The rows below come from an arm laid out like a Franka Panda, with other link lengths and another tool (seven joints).
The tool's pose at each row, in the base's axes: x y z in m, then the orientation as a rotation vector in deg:
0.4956, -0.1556, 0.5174, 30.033, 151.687, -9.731
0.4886, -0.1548, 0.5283, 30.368, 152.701, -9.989
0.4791, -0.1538, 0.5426, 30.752, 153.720, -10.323
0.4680, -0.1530, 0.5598, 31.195, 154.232, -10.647
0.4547, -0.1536, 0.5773, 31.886, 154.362, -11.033
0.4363, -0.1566, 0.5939, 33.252, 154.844, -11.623
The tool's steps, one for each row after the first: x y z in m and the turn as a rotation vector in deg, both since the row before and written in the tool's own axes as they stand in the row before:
0.0013, -0.0024, -0.0127, 0.360, 1.025, -0.005
0.0023, -0.0034, -0.0167, 0.421, 1.035, 0.015
0.0027, -0.0044, -0.0198, 0.363, 0.561, 0.153
0.0042, -0.0068, -0.0205, 0.402, 0.243, 0.384
0.0080, -0.0111, -0.0208, 0.701, 0.719, 0.734

